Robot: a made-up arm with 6 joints.
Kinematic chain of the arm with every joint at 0, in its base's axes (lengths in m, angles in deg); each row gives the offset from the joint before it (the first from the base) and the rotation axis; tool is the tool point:
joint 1: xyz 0 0 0.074 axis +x
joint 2: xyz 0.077 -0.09 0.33 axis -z
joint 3: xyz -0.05 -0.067 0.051 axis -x
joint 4: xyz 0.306 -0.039 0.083 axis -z
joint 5: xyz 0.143 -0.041 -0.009 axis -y
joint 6: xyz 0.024 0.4 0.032 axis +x
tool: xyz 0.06 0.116 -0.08
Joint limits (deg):
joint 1: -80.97..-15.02
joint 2: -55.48..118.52
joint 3: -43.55..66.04
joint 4: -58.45..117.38
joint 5: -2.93..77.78
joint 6: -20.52..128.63
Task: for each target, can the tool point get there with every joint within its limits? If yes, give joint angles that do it. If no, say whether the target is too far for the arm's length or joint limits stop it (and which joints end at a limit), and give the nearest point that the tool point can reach.
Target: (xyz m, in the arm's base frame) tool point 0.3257 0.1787 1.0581
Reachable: yes | joints -67.11 67.13 14.44 70.44 43.97 38.71
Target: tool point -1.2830 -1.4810 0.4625
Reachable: no: too far | nearest point -0.4898 -0.5987 0.5075 | short by 1.187 m
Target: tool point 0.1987 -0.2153 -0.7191
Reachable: no: joint limits stop it (at a limit: joint 1, joint 2, joint 3, joint 5) | nearest point 0.2062 0.0976 -0.3815 | short by 0.460 m
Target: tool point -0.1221 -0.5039 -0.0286
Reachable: no: joint limits stop it (at a limit: joint 1, joint 2, joint 3, joint 5) | nearest point -0.0144 -0.4665 0.1709 | short by 0.230 m
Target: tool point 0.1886 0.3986 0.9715
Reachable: yes | joints -72.71 94.66 -9.95 31.66 27.46 75.17
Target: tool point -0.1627 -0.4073 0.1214
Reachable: no: joint limits stop it (at a limit: joint 1, joint 2, joint 3, joint 5, joint 6) | nearest point -0.0296 -0.4757 0.1813 | short by 0.161 m
